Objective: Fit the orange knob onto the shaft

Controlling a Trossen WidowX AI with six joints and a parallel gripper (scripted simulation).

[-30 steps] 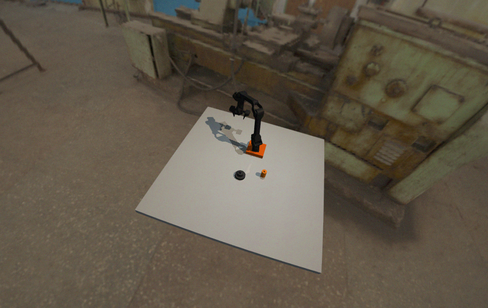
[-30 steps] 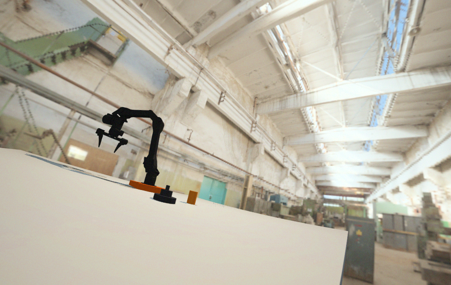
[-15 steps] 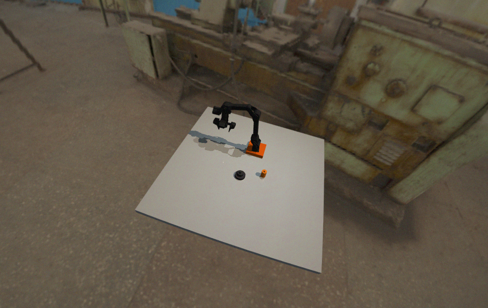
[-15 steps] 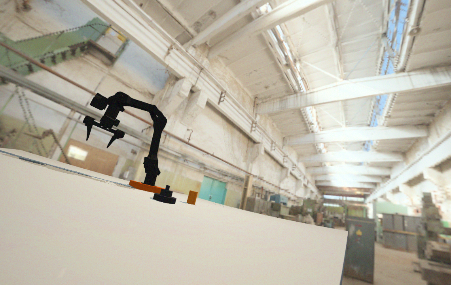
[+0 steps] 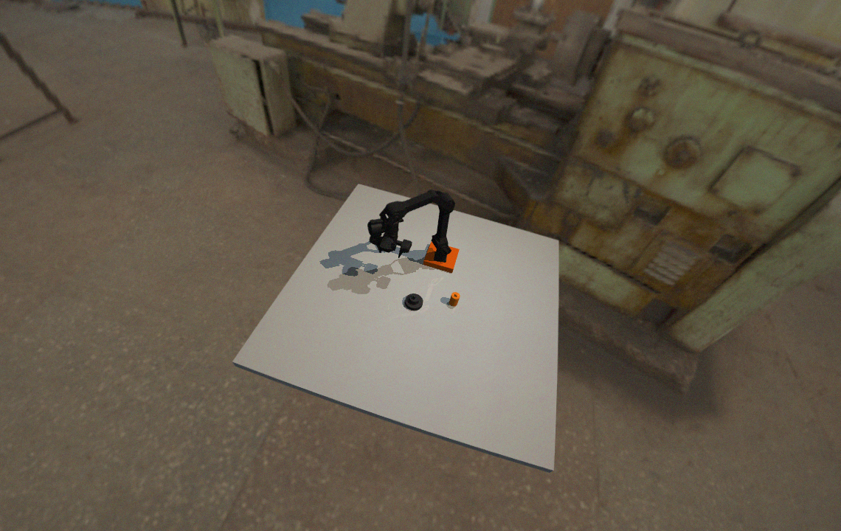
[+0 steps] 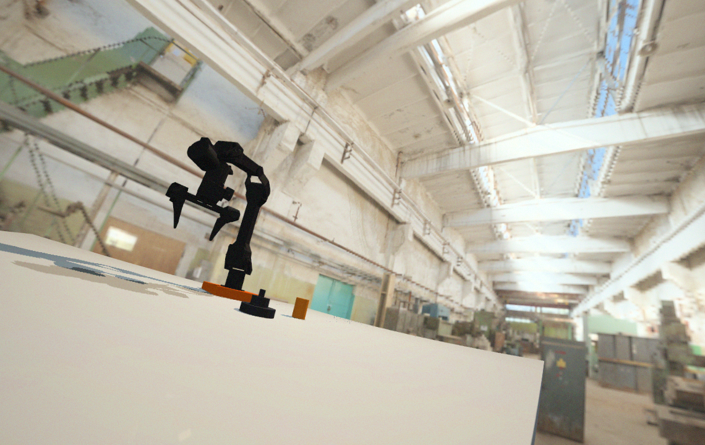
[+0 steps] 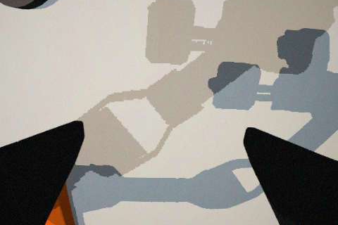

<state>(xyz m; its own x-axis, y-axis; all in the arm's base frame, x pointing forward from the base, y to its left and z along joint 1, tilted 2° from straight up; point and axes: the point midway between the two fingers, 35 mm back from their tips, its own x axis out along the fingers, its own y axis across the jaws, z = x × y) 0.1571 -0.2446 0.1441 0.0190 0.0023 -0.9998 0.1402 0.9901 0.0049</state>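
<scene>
Right now my gripper tip is 10 cm short of the orange knob, 34 cm to the right of it and 11 cm above it. Also, from my gripper tip: dark round pedestal: 15 cm ahead, 15 cm to the left, 11 cm below.
</scene>
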